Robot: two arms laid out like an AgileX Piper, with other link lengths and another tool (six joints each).
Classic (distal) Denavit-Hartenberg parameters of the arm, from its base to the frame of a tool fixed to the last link. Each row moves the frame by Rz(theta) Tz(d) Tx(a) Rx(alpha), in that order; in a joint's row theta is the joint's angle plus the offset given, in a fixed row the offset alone. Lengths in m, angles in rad.
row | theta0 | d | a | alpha
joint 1 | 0 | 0.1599 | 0 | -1.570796
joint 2 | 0.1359 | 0 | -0.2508 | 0
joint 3 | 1.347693 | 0 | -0.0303 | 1.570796
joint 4 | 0 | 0.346 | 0 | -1.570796
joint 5 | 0 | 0 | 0 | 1.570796
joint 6 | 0.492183 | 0.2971 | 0.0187 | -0.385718
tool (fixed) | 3.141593 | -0.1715 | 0 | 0
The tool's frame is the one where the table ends.
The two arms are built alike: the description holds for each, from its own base.
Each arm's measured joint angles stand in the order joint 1, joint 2, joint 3, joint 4, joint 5, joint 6.
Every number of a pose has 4 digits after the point.
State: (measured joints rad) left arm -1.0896 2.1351 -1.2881 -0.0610 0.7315 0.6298; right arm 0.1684 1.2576 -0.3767 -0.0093 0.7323 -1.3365
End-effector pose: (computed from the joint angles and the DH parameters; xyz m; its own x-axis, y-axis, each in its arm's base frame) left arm 0.1579 -0.3450 -0.0070 -0.5622 -0.8237 0.0738 -0.7658 0.4849 -0.4224; right arm 0.2682 -0.0127 0.0452 0.5232 0.8518 0.0249 0.8055 -0.4848 -0.3408
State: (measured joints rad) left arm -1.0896 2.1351 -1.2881 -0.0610 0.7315 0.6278; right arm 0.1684 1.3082 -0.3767 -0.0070 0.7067 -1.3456
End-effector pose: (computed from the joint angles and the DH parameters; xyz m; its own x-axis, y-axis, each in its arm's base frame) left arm 0.1578 -0.3451 -0.0070 -0.5606 -0.8248 0.0739 -0.7669 0.4833 -0.4222; right arm 0.2660 -0.0125 0.0330 0.5172 0.8558 0.0095 0.8004 -0.4797 -0.3595
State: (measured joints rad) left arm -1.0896 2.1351 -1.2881 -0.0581 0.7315 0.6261; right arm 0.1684 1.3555 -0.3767 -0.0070 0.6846 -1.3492
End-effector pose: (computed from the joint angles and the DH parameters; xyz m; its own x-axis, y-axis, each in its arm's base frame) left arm 0.1580 -0.3450 -0.0070 -0.5609 -0.8247 0.0722 -0.7660 0.4840 -0.4231; right arm 0.2630 -0.0129 0.0216 0.5141 0.8577 -0.0069 0.7930 -0.4783 -0.3773
